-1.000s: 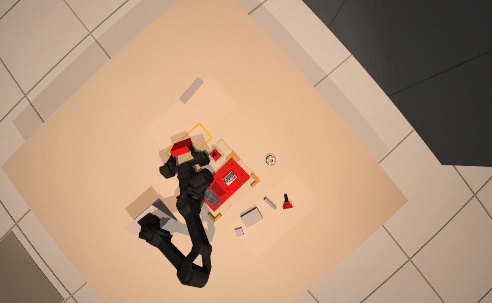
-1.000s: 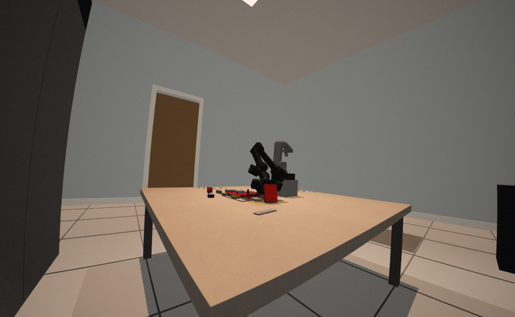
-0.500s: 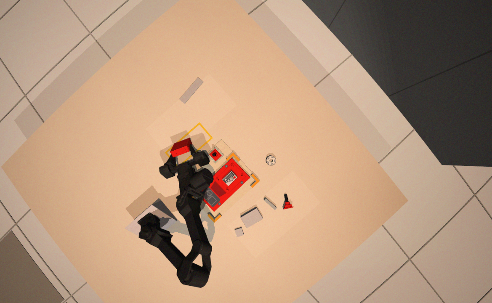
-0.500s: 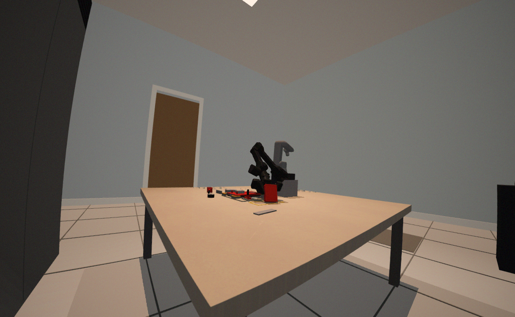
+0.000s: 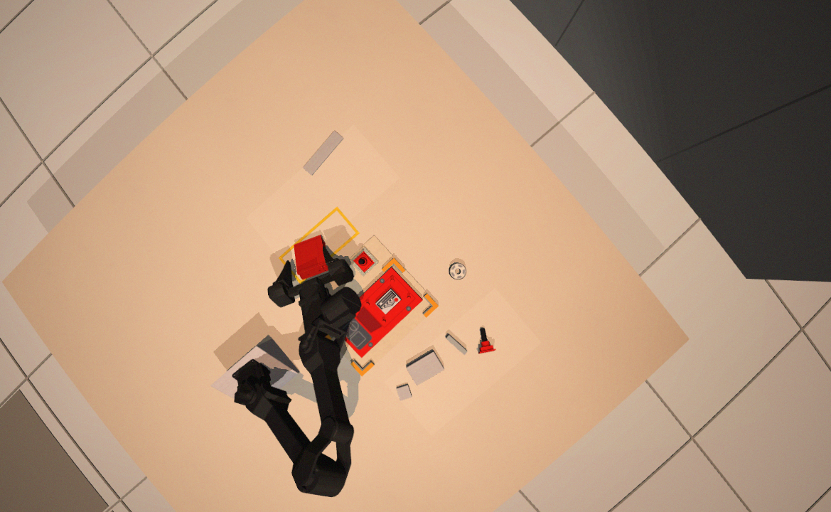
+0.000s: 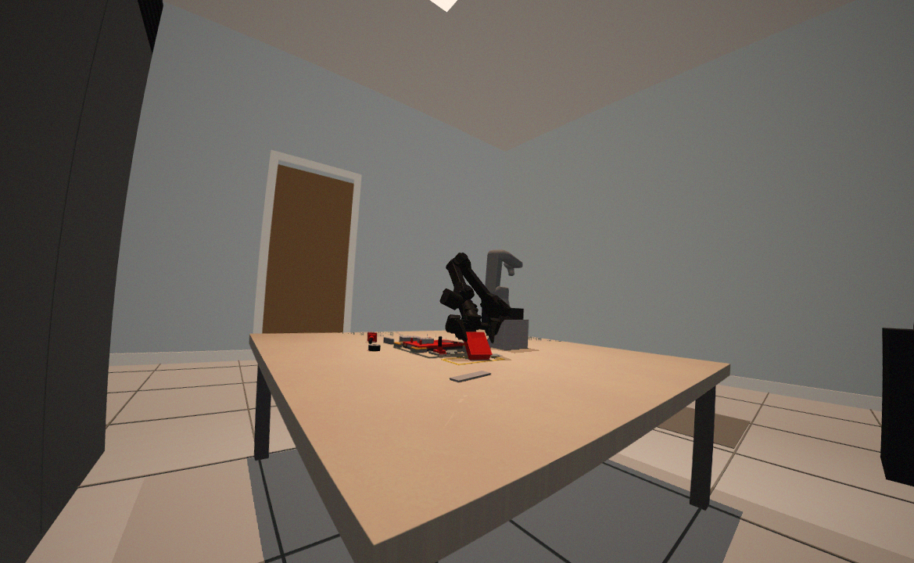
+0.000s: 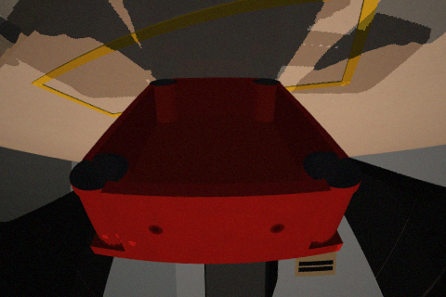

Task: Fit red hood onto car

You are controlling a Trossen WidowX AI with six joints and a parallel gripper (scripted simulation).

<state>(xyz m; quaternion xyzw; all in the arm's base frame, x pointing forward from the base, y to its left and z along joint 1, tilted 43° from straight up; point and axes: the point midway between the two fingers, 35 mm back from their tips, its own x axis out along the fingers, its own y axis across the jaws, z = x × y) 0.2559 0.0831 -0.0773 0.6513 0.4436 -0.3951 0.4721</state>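
My gripper tip is now 1 cm to the left of the red hood and 1 cm above it. The rest, counted from my gripper tip: grey engine block 8 cm ahead, 20 cm to the right, 3 cm below; then grey bar 17 cm ahead, 18 cm to the left, 5 cm below.
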